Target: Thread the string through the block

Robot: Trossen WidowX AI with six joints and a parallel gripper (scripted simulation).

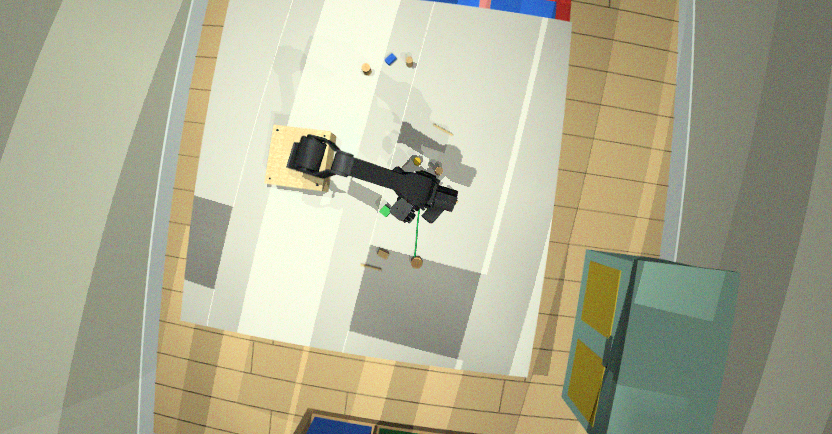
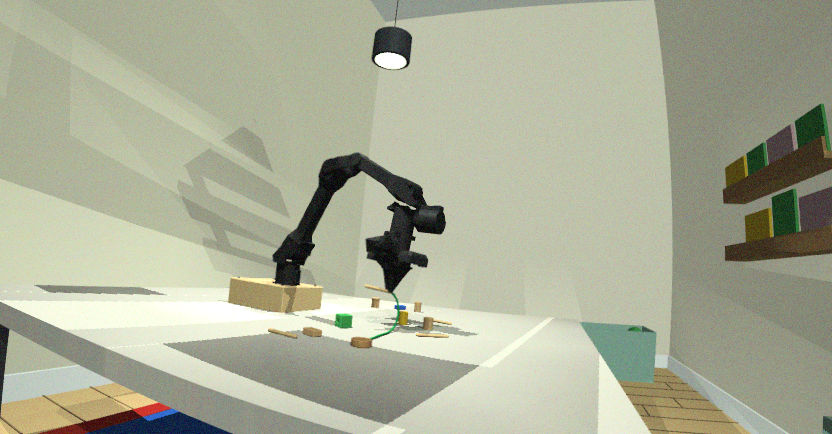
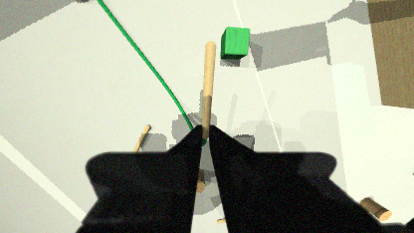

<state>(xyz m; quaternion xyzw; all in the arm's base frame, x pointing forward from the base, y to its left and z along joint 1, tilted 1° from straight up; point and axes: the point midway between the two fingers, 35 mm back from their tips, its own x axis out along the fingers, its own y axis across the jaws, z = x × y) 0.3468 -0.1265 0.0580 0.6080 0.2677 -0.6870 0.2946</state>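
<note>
Right now my gripper tip is 90 mm past the green block, 80 mm above it and 40 mm to the left of it. The rest, counted from my gripper tip: yellow cylinder: 130 mm to the left, 70 mm below, 20 mm ahead; then wooden block: 190 mm to the right, 110 mm behind, 80 mm below; then wooden cylinder: 90 mm to the left, 90 mm ahead, 80 mm below.
</note>
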